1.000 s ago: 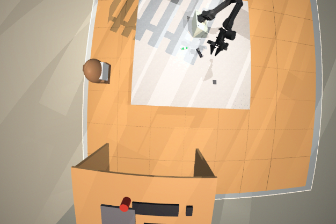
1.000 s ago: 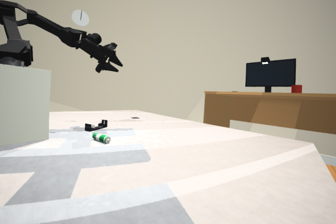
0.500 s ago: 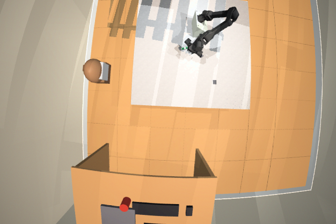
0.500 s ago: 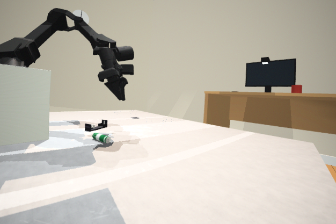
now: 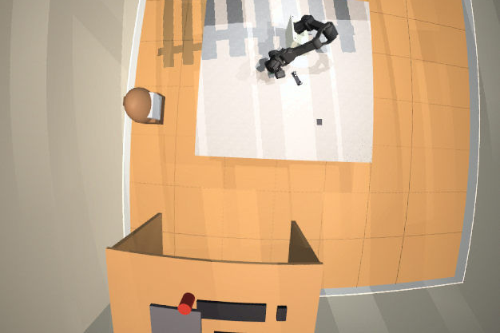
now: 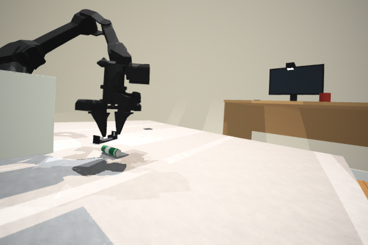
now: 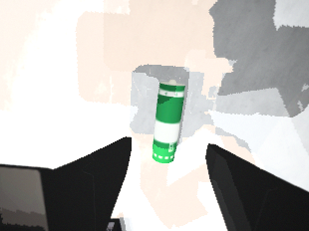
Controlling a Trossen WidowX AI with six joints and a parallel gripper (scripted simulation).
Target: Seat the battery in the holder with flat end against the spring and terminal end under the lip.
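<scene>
My gripper tip is 40 mm above the battery.
</scene>
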